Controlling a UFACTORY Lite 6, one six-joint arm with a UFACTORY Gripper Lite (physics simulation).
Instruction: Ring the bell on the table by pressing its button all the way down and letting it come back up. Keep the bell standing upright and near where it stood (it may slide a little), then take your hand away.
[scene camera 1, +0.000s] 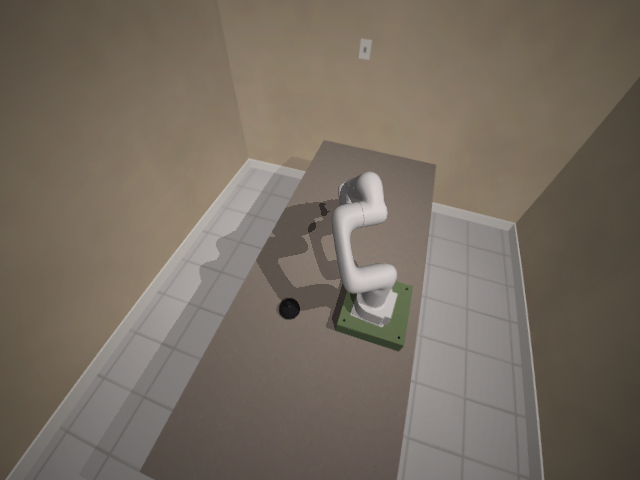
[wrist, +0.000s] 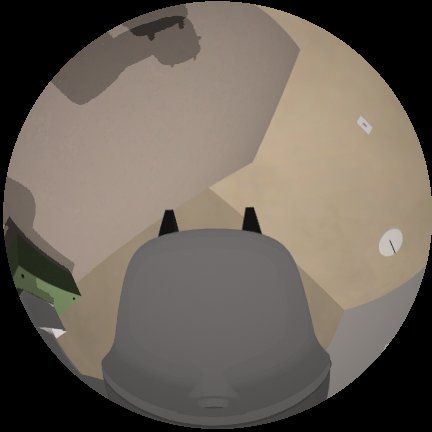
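Seen in the pictures: hand, its tool point: (wrist: 209, 233); arm's base, origin of its link: (scene camera 1: 370, 306).
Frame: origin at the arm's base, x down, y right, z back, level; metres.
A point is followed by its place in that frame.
Observation:
The bell (scene camera 1: 288, 308) @(z -0.293, x 0.030, y -0.123 m) is a small black dome standing upright on the table (scene camera 1: 289, 392) @(z -0.162, x 0.074, y -0.385 m), left of the arm's base in the scene view. Its button is too small to make out. The bell does not show in the wrist view. My gripper (wrist: 209, 209) @(z -0.202, x -0.169, y 0.397 m) is open, with its two dark fingertips well apart and nothing between them. In the scene view the gripper is mostly hidden behind the arm's wrist, up over the far part of the table, well away from the bell.
The arm stands on a green base block (scene camera 1: 404, 315) @(z 0.133, x 0.000, y 0.015 m) (wrist: 65, 300) @(z 0.100, x -0.001, y 0.103 m) near the table's right edge. The arm's shadow falls on the table between the arm and the left edge. A wall plate (scene camera 1: 365, 49) (wrist: 364, 125) and a round white clock (wrist: 390, 242) are on the walls.

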